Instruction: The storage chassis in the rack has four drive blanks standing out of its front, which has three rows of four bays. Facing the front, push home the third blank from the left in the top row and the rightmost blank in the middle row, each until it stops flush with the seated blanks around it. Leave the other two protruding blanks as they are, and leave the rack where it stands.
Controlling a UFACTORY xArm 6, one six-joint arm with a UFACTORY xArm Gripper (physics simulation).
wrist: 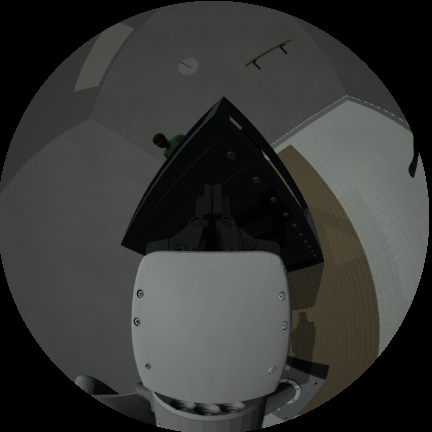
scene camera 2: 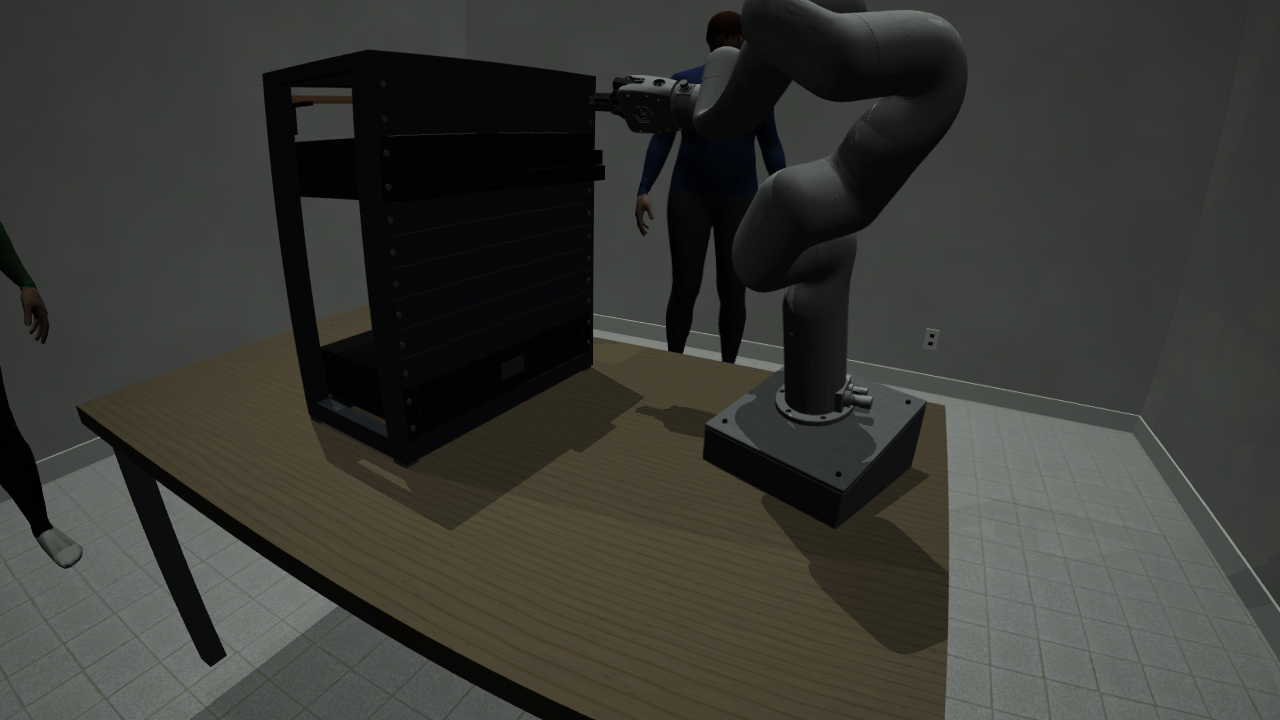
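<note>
The black rack stands upright on the table. The dark storage chassis sits in its upper part, below a plain top panel. Two dark protruding ends stick out past the rack's far front edge, one above the other; their bays cannot be told. The separate blanks are too dark to tell apart in the wrist view. My gripper is shut and empty. Its fingertips are at the rack's far front edge in the scene view, at the top panel's height, above the protruding ends. Contact cannot be told.
The arm's base box stands on the wooden table to the right of the rack. A lower unit sits at the rack's bottom. A person in blue stands behind the table, and another person at the left.
</note>
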